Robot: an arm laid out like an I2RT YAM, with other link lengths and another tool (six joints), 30 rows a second.
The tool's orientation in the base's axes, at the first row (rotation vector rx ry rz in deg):
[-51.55 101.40 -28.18]
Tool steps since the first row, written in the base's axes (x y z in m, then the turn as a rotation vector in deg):
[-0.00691 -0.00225 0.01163 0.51 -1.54 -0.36]
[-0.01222 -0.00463 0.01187 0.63 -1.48 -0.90]
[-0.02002 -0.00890 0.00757 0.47 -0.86 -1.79]
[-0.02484 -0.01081 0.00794 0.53 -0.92 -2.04]
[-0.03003 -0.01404 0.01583 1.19 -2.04 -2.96]
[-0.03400 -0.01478 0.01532 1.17 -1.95 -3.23]
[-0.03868 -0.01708 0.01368 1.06 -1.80 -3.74]
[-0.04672 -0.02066 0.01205 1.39 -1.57 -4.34]
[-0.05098 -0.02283 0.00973 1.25 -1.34 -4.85]
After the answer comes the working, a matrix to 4 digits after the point.
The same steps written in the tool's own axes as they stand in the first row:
[-0.00422 -0.00715 -0.01092 1.32 -0.90 0.47]
[-0.00161 -0.00701 -0.01612 1.58 -0.53 0.79]
[0.00568 -0.00408 -0.02210 1.68 0.54 1.03]
[0.00777 -0.00390 -0.02686 1.87 0.65 1.17]
[0.00630 -0.00966 -0.03488 3.18 0.36 2.02]
[0.00788 -0.00842 -0.03842 3.28 0.61 2.11]
[0.01147 -0.00715 -0.04233 3.50 1.10 2.21]
[0.01664 -0.00555 -0.04947 3.63 1.55 2.76]
[0.02048 -0.00386 -0.05273 3.80 2.09 2.84]

The tool's axes in the first row as the columns of a matrix, in the base's axes (rounded; the answer above uses it unrounded):
[-0.1750 -0.3406 0.9238]
[-0.7684 0.6338 0.0881]
[-0.6155 -0.6944 -0.3727]

